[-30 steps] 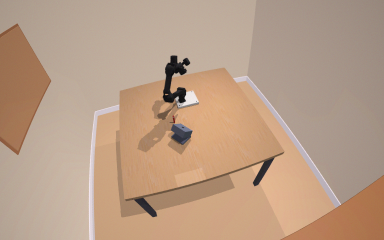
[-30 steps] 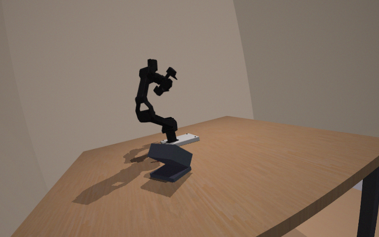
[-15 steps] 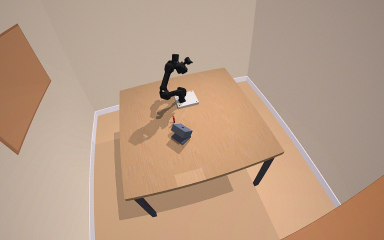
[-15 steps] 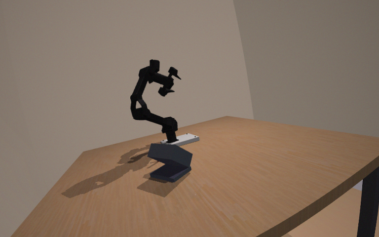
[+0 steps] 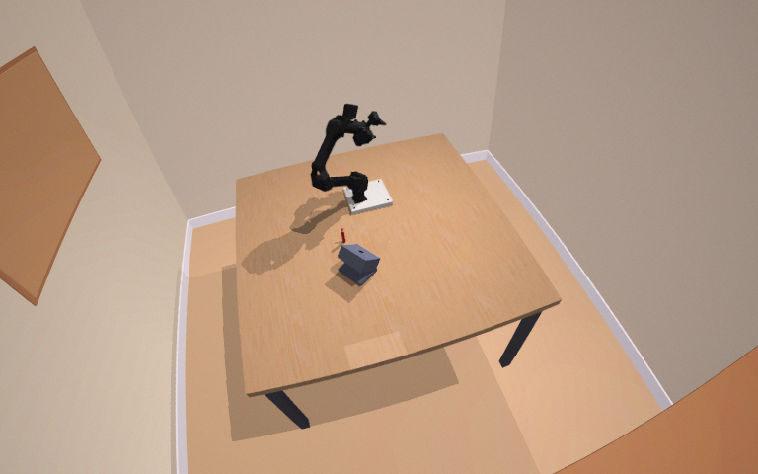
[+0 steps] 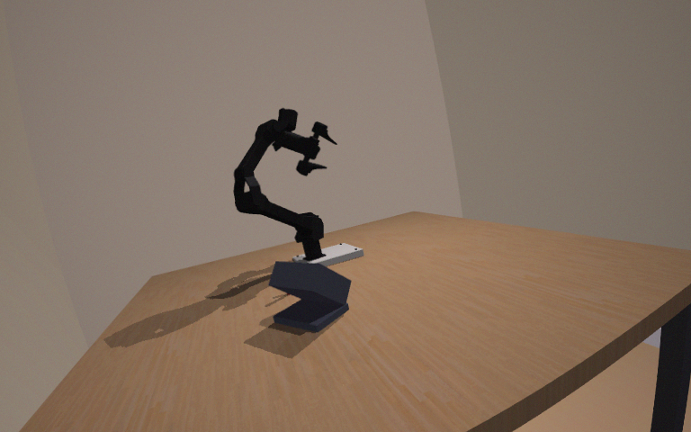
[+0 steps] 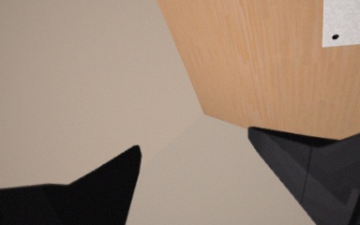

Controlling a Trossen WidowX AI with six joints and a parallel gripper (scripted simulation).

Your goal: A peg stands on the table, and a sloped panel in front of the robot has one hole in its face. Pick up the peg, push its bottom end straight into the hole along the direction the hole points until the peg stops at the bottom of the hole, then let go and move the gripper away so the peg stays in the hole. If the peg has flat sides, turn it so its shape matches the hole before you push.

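Right now the red peg is 270 mm ahead of my gripper tip, 320 mm to the right of it and 280 mm below it. Also, from my gripper tip: sloped panel (440 mm ahead, 310 mm to the right, 270 mm below).
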